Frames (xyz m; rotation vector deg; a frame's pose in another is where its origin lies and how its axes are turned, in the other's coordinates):
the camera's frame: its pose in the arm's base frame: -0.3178 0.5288 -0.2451 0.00 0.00 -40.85
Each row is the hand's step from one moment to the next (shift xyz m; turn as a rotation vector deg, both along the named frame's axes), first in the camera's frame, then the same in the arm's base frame.
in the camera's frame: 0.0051 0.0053 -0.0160 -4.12 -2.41 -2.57
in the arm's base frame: 0.0073 0.0007 -0.0160 -4.69 0.87 -2.57
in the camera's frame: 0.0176 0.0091 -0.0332 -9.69 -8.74 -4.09
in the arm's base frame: 0.0193 -0.0046 -0.0332 -13.05 -0.27 -4.09
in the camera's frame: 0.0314 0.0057 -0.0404 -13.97 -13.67 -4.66
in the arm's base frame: 0.0275 -0.0162 -0.0404 -19.51 -1.20 -4.66
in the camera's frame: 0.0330 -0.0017 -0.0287 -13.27 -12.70 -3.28
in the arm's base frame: 0.0239 -0.0229 -0.0287 -18.34 -0.93 -3.28
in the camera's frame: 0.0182 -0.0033 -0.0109 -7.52 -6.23 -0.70
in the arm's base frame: 0.0116 -0.0144 -0.0109 -9.76 0.21 -0.70
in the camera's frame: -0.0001 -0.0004 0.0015 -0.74 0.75 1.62
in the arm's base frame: -0.0003 -0.0002 0.0015 -0.07 1.05 1.62
